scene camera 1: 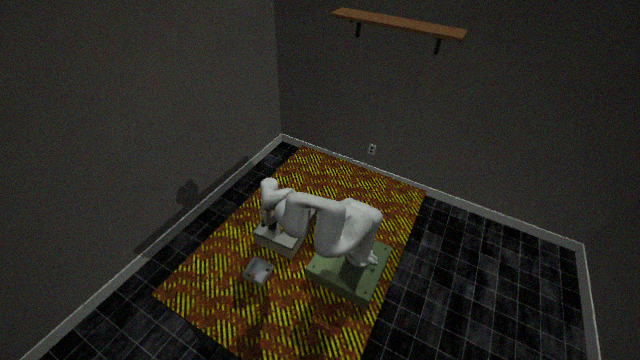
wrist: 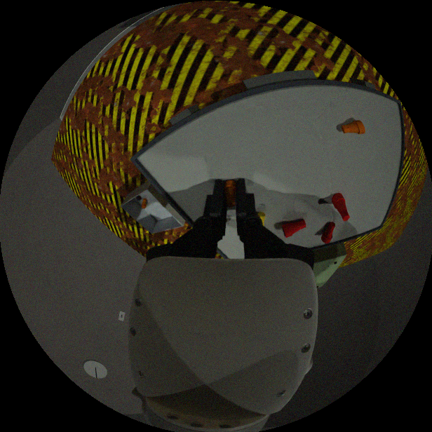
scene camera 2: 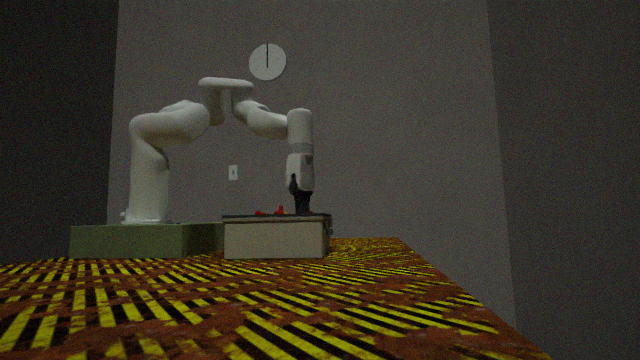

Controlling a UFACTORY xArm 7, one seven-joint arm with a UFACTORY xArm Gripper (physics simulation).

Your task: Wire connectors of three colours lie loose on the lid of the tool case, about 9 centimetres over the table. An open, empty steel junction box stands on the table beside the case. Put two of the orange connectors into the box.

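Frame: origin at the arm's base, x ahead, y left, z up, level; millimetres.
Seen in the pictures: gripper, fingertip midpoint: (scene camera 1: 272, 228); arm's base, link origin: (scene camera 1: 359, 254) (scene camera 2: 147, 224).
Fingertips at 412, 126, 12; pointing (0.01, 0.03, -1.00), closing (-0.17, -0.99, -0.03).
Pixels of each thing's top centre, then the offset from my fingertips to it, as dx, dy, dz. "spot": a spot on its surface instead. Level surfaces: height alone.
- pale lid, surface spot: (scene camera 1: 287, 240) spot: -102, +11, +0
- tool case, surface spot: (scene camera 2: 275, 240) spot: +13, -232, -52
- steel junction box, top centre: (scene camera 1: 257, 268) -66, +183, -53
- case with an orange connector, top centre: (scene camera 1: 252, 275) -56, +210, -78
- table, surface height: dz -91
My gripper (scene camera 1: 269, 226) (scene camera 2: 302, 212) (wrist: 231, 191) is shut on an orange connector (wrist: 230, 193), low over the pale lid (scene camera 1: 287, 240) (wrist: 280, 130) of the tool case (scene camera 2: 275, 240). Whether that connector touches the lid is unclear. Another orange connector (wrist: 354, 127) lies on the lid, toward the far right corner in the wrist view. A yellow connector (wrist: 261, 218) is partly hidden beside the right finger. Three red connectors (wrist: 294, 227) (wrist: 328, 232) (wrist: 340, 206) lie to its right. The steel junction box (scene camera 1: 265, 265) (wrist: 152, 223) stands beside the case with an orange connector (scene camera 1: 252, 276) (wrist: 144, 203) inside.
The arm's green base block (scene camera 1: 320, 272) (scene camera 2: 125, 242) (wrist: 327, 267) stands near the case. The table (scene camera 1: 220, 300) (scene camera 2: 280, 310) (wrist: 185, 55) has a rust and yellow-striped top. A wooden shelf (scene camera 1: 400, 22) hangs on the wall, high above the table.
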